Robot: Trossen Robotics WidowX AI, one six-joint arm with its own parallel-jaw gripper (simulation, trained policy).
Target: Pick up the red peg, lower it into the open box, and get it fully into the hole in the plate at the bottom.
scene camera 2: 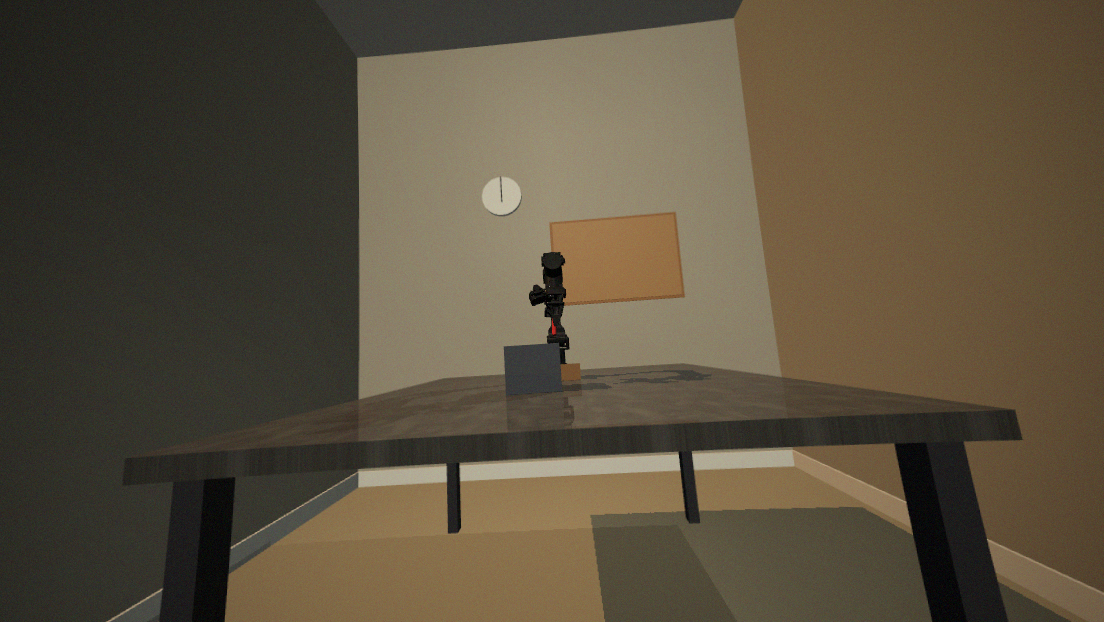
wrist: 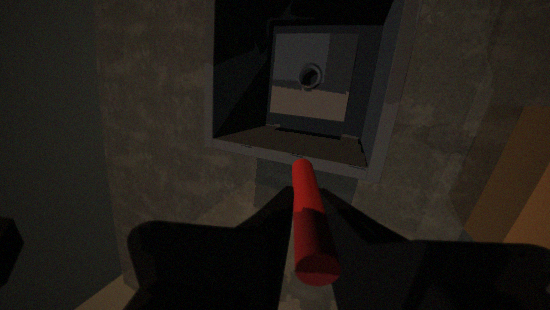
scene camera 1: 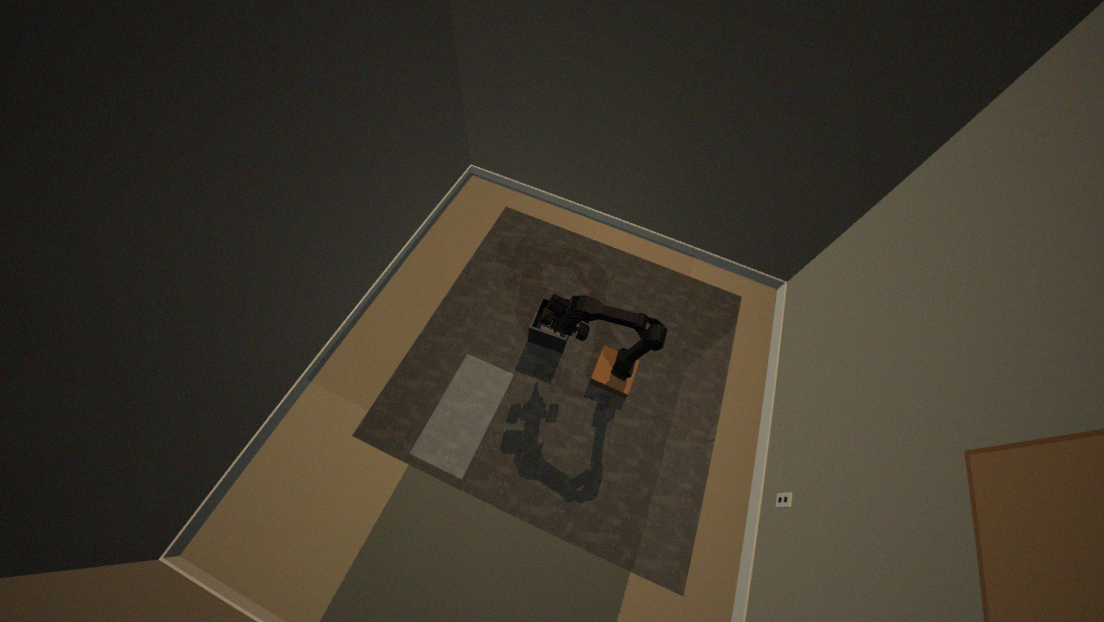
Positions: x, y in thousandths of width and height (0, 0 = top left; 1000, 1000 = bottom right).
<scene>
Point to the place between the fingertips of the gripper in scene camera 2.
503, 525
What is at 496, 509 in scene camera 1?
The gripper.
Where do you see a dark grey box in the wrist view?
435, 160
</scene>
